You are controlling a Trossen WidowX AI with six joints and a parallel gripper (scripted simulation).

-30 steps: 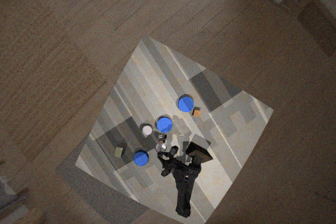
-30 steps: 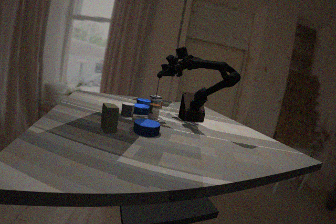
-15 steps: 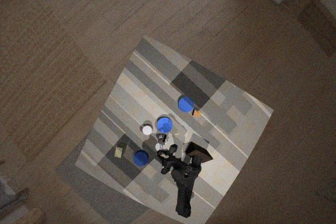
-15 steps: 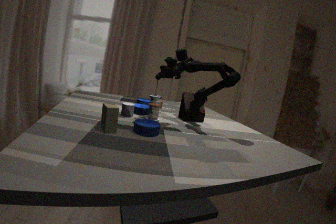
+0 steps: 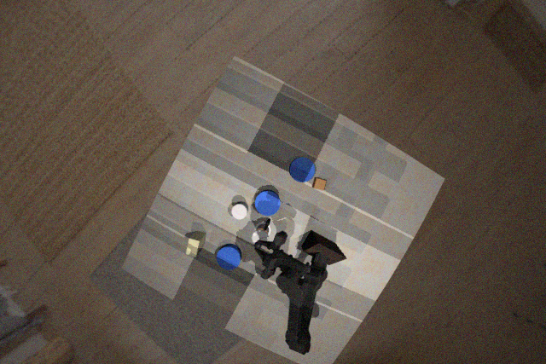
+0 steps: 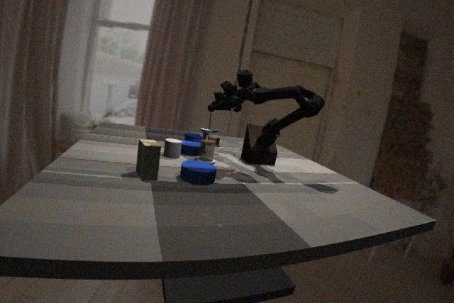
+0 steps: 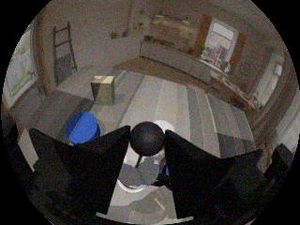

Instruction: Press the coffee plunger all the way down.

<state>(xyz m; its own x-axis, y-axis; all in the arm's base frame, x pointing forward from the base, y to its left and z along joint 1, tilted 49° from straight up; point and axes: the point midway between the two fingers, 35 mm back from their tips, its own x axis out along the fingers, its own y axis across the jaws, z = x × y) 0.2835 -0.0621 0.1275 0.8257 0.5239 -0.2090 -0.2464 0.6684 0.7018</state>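
The coffee press is 1 cm behind my gripper tip, 2 cm to the right of it and 12 cm below it. From my gripper tip the other things lie so: yellow block 22 cm ahead, 23 cm to the left, 18 cm below.
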